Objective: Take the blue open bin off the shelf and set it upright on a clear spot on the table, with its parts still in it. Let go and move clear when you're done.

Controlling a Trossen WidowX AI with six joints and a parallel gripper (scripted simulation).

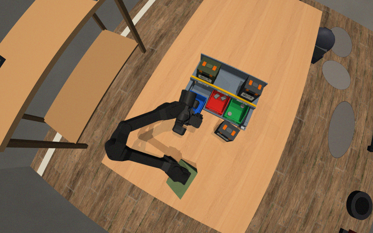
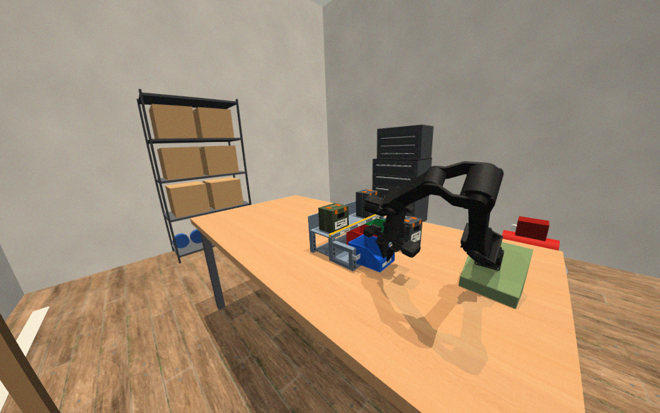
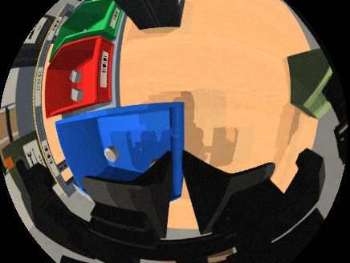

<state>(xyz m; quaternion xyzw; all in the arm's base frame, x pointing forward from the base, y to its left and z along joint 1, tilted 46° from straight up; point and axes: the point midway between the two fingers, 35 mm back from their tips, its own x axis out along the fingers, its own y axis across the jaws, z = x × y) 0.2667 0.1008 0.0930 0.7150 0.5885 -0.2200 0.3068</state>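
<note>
The blue open bin is 70 mm ahead of my hand and 20 mm below it. From my hand the other things lie so: olive case 250 mm ahead, 10 mm to the left, 70 mm above; then red bin 180 mm ahead, 100 mm to the right, 30 mm below; then green bin 180 mm ahead, 210 mm to the right, 30 mm below.
</note>
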